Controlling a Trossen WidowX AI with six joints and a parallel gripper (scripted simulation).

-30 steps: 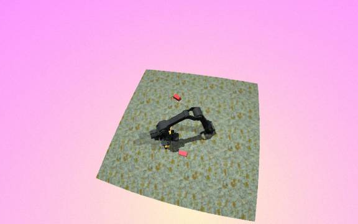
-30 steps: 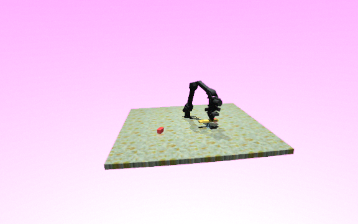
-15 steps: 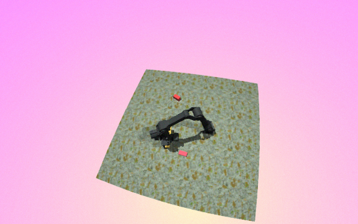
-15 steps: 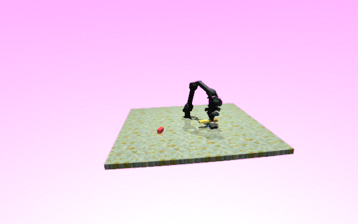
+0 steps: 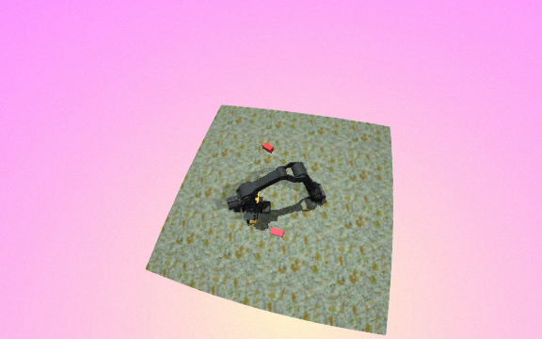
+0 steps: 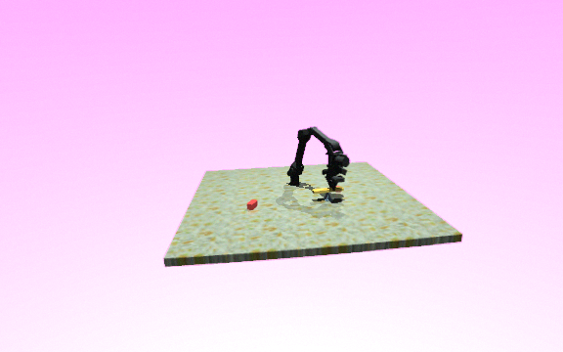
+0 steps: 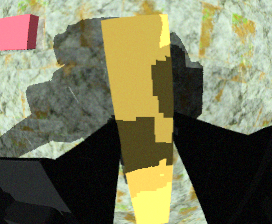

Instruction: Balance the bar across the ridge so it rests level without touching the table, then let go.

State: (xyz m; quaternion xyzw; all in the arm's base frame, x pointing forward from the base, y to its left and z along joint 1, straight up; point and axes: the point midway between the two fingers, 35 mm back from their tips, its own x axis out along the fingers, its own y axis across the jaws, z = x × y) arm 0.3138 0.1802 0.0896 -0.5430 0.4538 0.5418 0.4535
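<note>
Now: gripper tip 1 cm short of the yellow bar and 3 cm to the left of it.
</note>
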